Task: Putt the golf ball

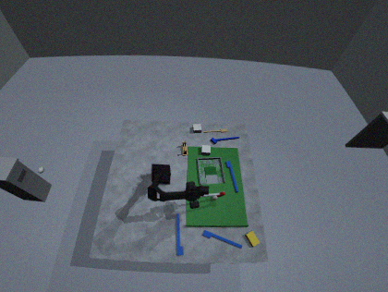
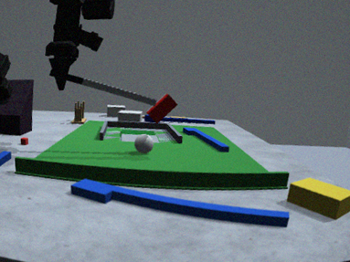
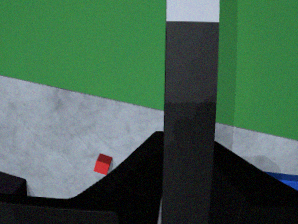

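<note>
The small red cube lies 12 cm behind my gripper tip, 6 cm to the left of it and 13 cm below it. Round my gripper tip: green mat: 21 cm ahead, 18 cm to the left, 14 cm below; wooden piece: 6 cm behind, 51 cm to the left, 10 cm below; white golf ball: 19 cm ahead, 4 cm to the left, 11 cm below.
</note>
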